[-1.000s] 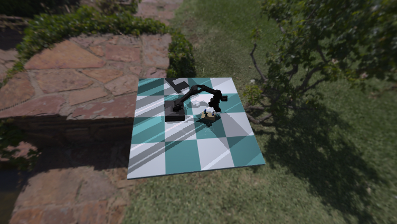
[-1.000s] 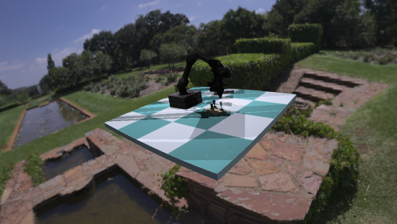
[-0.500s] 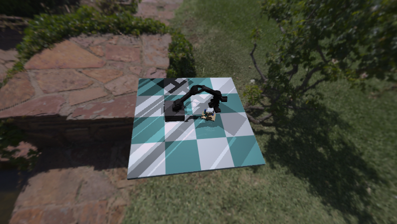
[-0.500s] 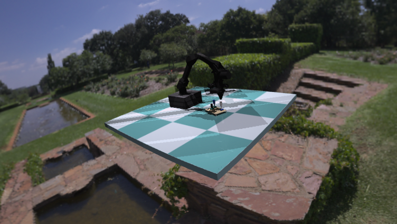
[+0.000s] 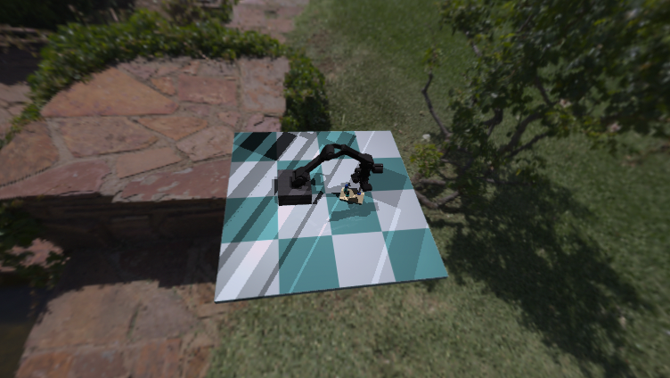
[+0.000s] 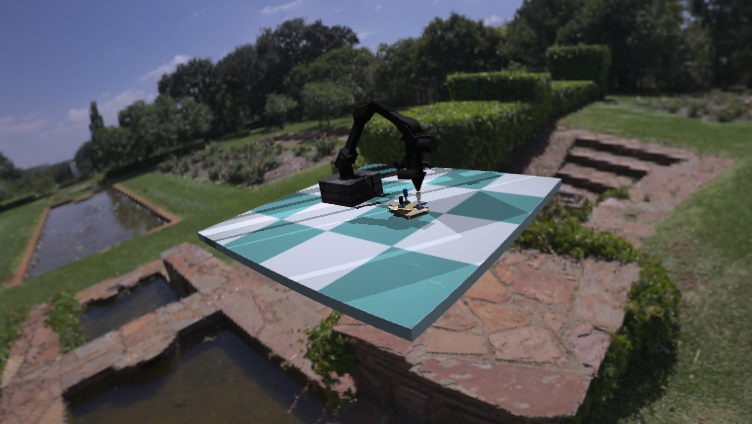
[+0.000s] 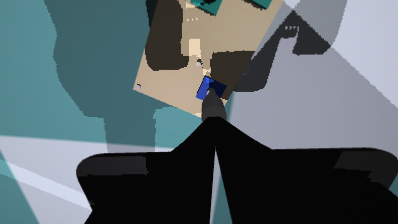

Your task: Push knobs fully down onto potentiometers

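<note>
My gripper tip is 4 cm above the blue potentiometer.
</note>
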